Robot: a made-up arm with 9 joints. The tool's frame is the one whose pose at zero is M. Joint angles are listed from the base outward.
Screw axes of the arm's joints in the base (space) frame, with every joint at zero. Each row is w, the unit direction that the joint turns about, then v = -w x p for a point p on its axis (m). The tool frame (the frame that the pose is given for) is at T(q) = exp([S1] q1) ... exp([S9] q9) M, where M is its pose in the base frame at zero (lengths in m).
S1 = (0, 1, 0, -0.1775, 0, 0)
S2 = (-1, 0, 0, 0, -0.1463, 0.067)
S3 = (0, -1, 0, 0.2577, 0, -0.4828)
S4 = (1, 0, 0, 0, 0.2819, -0.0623)
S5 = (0, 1, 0, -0.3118, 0, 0.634)
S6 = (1, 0, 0, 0, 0.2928, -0.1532)
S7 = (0, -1, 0, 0.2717, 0, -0.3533)
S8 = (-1, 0, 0, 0, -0.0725, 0.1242)
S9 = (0, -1, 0, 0.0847, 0, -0.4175)
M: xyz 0.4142 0.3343 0.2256 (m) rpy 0 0 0 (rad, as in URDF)
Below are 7 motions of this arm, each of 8 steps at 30 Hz.
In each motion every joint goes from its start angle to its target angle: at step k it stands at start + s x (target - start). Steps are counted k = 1, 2, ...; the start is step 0. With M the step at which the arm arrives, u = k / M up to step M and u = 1 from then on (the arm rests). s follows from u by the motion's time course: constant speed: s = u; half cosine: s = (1 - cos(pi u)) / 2; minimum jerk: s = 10 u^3 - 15 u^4 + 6 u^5.
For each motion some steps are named. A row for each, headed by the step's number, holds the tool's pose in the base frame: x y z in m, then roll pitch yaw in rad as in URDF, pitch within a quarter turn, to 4 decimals.
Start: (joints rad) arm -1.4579 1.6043 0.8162 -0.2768 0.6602 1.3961 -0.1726 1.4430 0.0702
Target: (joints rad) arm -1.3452 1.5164 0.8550 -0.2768 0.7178 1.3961 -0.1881 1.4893 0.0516
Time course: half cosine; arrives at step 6
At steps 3, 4, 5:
3: 0.6529 0.2366 0.4253 -2.5561 -1.3355 0.7287
4: 0.6576 0.2493 0.4063 -2.4450 -1.3224 0.6319
5: 0.6605 0.2586 0.3923 -2.3697 -1.3112 0.5670

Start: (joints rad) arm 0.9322 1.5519 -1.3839 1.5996 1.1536 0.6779 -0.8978 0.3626 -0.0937
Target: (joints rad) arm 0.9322 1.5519 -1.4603 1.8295 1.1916 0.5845 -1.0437 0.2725 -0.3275
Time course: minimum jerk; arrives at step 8
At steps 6, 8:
6: 0.7639 0.2141 -0.2304 -2.7393 0.6988 1.6077
8: 0.7623 0.2134 -0.2200 -2.7743 0.6623 1.5624

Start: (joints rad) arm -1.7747 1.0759 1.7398 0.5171 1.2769 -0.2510 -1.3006 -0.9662 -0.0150
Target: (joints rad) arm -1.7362 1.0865 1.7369 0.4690 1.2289 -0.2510 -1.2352 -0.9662 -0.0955
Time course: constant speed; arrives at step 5
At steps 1, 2, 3, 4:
1: -0.1226 0.1166 0.4206 0.6619 -0.8674 -1.1648
2: -0.1176 0.1166 0.4245 0.6482 -0.8718 -1.1423
3: -0.1126 0.1166 0.4284 0.6340 -0.8761 -1.1196
4: -0.1075 0.1167 0.4323 0.6194 -0.8802 -1.0969

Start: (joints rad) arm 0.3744 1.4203 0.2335 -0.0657 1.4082 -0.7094 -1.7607 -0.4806 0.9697
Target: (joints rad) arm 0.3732 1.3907 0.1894 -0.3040 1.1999 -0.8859 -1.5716 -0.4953 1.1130
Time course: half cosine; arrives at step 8
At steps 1, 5, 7, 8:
1: 0.3455 0.5225 -0.1565 -2.4713 -0.6960 -1.2578
5: 0.3001 0.4789 -0.1819 -2.6512 -0.5986 -0.8789
7: 0.2812 0.4572 -0.1889 -2.7285 -0.5407 -0.7348
8: 0.2786 0.4540 -0.1897 -2.7393 -0.5316 -0.7154

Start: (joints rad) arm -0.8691 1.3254 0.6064 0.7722 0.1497 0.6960 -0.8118 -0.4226 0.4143
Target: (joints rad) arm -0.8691 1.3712 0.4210 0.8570 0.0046 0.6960 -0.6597 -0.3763 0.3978
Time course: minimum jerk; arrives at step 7
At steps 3, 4, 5, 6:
3: 0.1986 0.3180 0.3665 0.1518 -0.4612 0.3765
4: 0.2066 0.3247 0.3671 0.1706 -0.5160 0.3773
5: 0.2138 0.3305 0.3676 0.1865 -0.5643 0.3753
6: 0.2180 0.3336 0.3678 0.1952 -0.5913 0.3730

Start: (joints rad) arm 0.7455 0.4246 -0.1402 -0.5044 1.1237 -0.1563 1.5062 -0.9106 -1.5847
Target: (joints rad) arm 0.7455 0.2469 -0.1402 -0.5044 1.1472 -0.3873 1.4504 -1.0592 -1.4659
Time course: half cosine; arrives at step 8
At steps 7, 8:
7: 0.6092 0.4553 -0.1584 2.5625 0.6297 2.8844
8: 0.6110 0.4539 -0.1561 2.5541 0.6218 2.8742

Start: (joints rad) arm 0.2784 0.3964 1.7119 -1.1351 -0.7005 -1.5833 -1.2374 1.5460 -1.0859
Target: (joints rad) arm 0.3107 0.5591 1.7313 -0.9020 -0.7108 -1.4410 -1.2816 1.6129 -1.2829
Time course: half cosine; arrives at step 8
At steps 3, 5, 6, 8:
3: 0.4847 -0.4404 0.0757 -0.4284 0.5398 2.9473
5: 0.5440 -0.4338 0.0917 -0.3873 0.5235 3.0696
6: 0.5691 -0.4285 0.0971 -0.3716 0.5128 3.1193
8: 0.5916 -0.4225 0.1013 -0.3584 0.5012 -3.1201

